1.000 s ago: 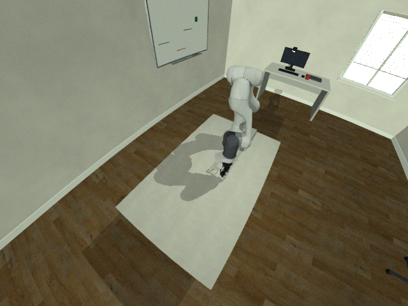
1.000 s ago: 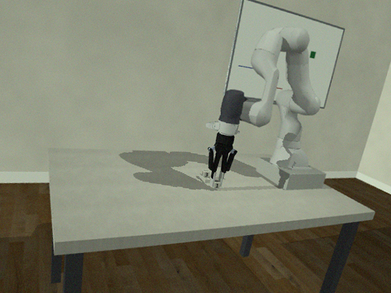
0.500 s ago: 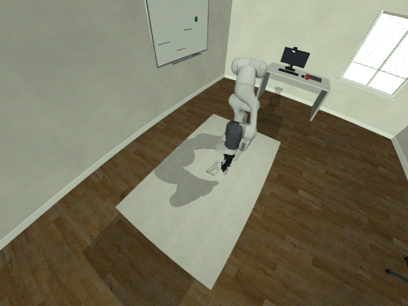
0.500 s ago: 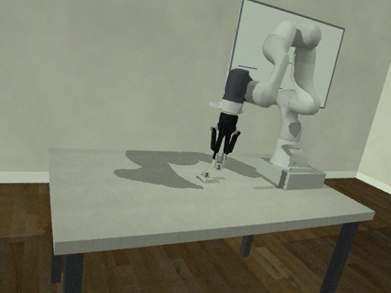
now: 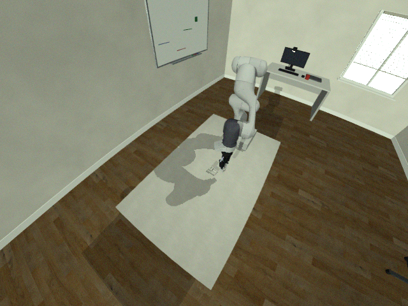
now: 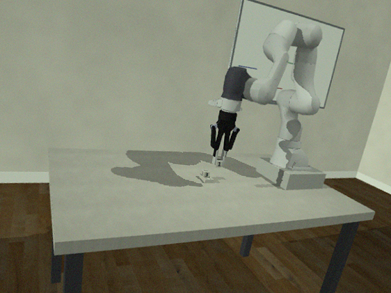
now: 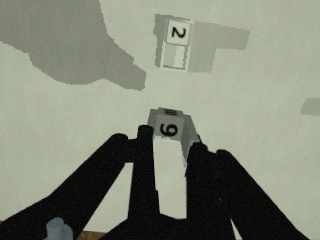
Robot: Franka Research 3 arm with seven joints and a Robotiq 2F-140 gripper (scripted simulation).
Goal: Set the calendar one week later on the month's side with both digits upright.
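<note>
Now: the white tray 10 mm ahead of my hand, 90 mm to the right of it and 140 mm below it. Round my hand: date cube (30 mm below).
</note>
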